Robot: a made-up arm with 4 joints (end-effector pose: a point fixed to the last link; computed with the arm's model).
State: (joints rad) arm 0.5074 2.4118 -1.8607 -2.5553
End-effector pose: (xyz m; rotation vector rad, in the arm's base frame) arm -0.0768 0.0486 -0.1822 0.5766 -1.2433 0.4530
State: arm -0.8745 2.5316 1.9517 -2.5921
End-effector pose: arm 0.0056 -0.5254 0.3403 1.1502 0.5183 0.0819
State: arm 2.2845 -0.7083 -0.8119 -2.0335
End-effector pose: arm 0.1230 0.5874 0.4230 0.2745 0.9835 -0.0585
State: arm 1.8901 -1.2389 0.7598 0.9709
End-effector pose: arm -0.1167 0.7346 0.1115 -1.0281 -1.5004 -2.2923
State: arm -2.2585 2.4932 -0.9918 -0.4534
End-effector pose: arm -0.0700 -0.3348 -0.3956 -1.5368 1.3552 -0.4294
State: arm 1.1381 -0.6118 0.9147 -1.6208
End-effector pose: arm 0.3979 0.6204 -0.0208 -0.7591 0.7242 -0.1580
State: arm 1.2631 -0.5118 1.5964 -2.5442
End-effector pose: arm 0.1737 0.5147 -0.2041 -1.6188 -0.1349 -0.5867
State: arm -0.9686 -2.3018 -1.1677 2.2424
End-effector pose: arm -0.3117 -0.4456 -0.2281 -0.5885 -1.7668 -0.4745
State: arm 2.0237 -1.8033 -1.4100 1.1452
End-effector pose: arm 0.4916 0.3548 0.0085 1.7196 -0.2653 1.1583
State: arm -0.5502 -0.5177 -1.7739 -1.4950
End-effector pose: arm -0.2002 -0.2729 0.3840 1.3941 -1.7066 -1.7956
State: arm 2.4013 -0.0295 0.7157 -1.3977
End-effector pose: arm -0.4606 0.6159 0.0527 -0.7157 -0.2130 0.9694
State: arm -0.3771 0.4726 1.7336 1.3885
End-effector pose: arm 0.3736 -0.3952 -0.2605 1.0877 1.3420 0.3396
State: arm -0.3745 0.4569 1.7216 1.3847
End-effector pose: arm 0.3810 -0.3903 -0.2599 1.0840 1.3341 0.3581
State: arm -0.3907 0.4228 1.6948 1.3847
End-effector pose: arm 0.3888 -0.3884 -0.2576 1.0949 1.2988 0.3879
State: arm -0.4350 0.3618 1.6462 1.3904
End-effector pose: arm 0.3970 -0.3923 -0.2511 1.1244 1.2198 0.4316
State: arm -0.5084 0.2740 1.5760 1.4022
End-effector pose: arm 0.4040 -0.4053 -0.2375 1.1662 1.0903 0.4834
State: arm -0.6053 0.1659 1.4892 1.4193
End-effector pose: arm 0.4065 -0.4303 -0.2140 1.2061 0.9140 0.5323
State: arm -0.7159 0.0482 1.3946 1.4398
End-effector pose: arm 0.3993 -0.4675 -0.1814 1.2297 0.7069 0.5674
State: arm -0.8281 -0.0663 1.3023 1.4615
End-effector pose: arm 0.3792 -0.5120 -0.1436 1.2297 0.4947 0.5829
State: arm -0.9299 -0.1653 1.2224 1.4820
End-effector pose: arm 0.3479 -0.5553 -0.1075 1.2100 0.3053 0.5808
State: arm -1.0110 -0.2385 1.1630 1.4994
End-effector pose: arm 0.3136 -0.5897 -0.0793 1.1829 0.1610 0.5686
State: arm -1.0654 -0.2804 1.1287 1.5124
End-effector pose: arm 0.2857 -0.6111 -0.0627 1.1620 0.0728 0.5542
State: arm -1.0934 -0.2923 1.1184 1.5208
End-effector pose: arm 0.2693 -0.6206 -0.0576 1.1546 0.0378 0.5428
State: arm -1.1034 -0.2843 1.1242 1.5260
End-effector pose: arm 0.2622 -0.6223 -0.0604 1.1586 0.0379 0.5346
